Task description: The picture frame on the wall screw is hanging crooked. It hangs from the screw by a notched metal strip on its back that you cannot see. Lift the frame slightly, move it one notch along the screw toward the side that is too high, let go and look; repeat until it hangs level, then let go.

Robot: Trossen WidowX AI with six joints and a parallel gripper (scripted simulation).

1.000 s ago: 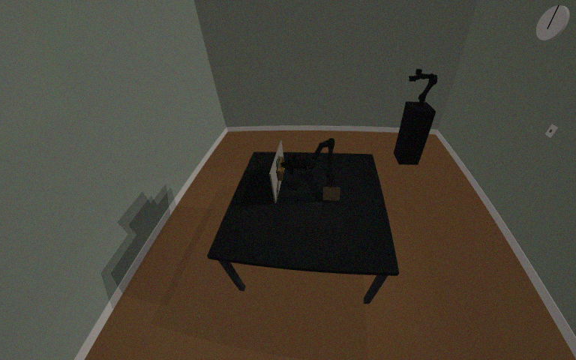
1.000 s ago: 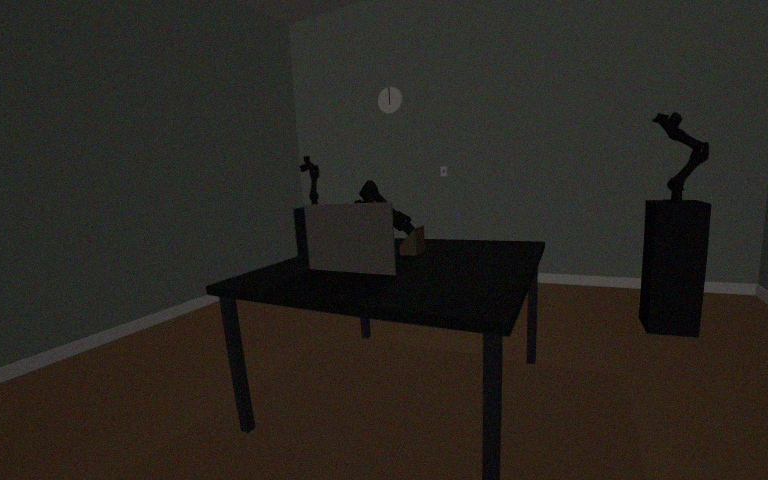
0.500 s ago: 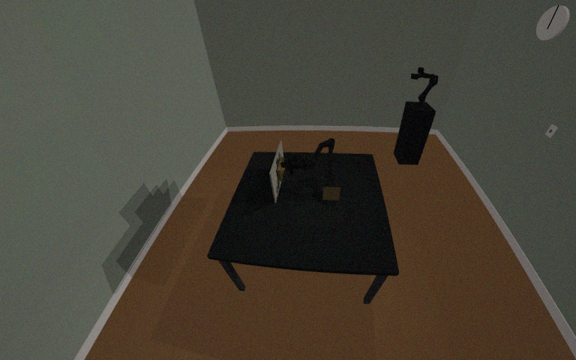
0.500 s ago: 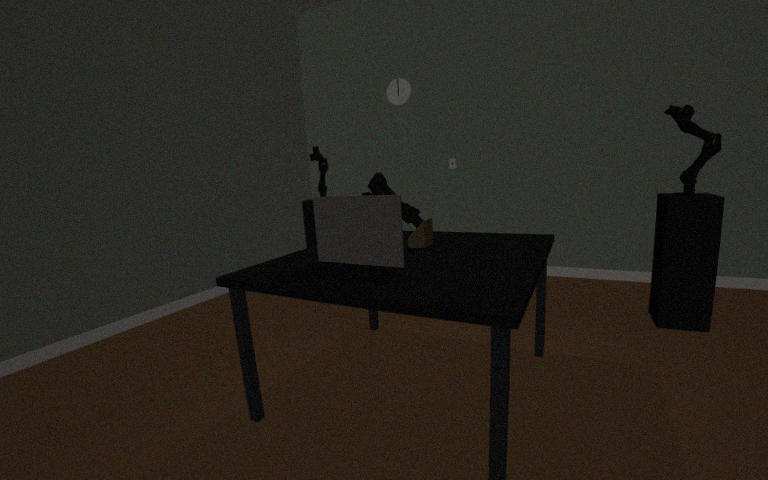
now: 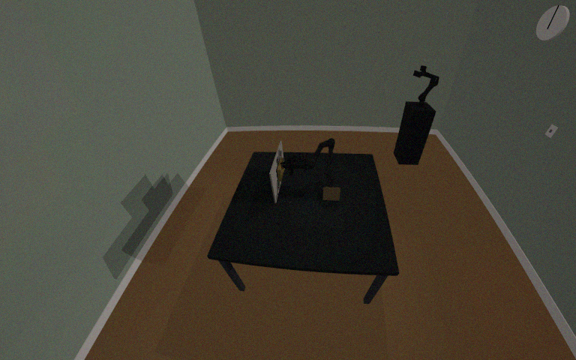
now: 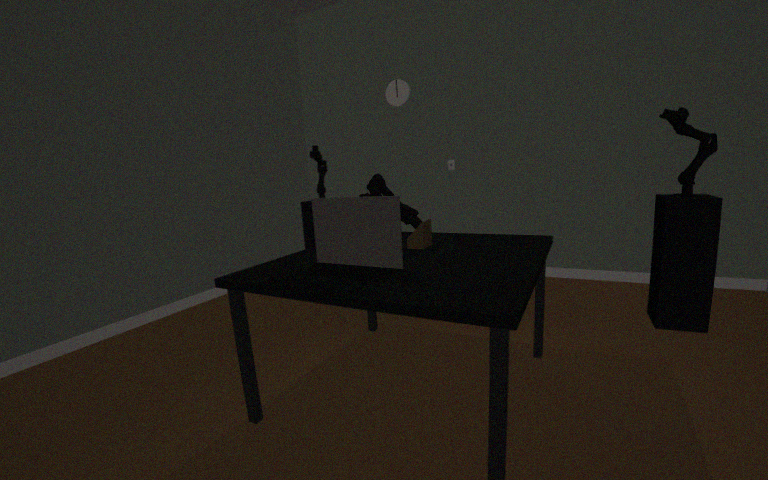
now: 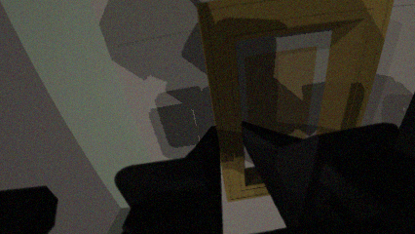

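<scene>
My gripper tip is 10 mm short of the picture frame and 50 mm above it. Round my gripper tip: wall panel (20 mm ahead, 70 mm below).
</scene>
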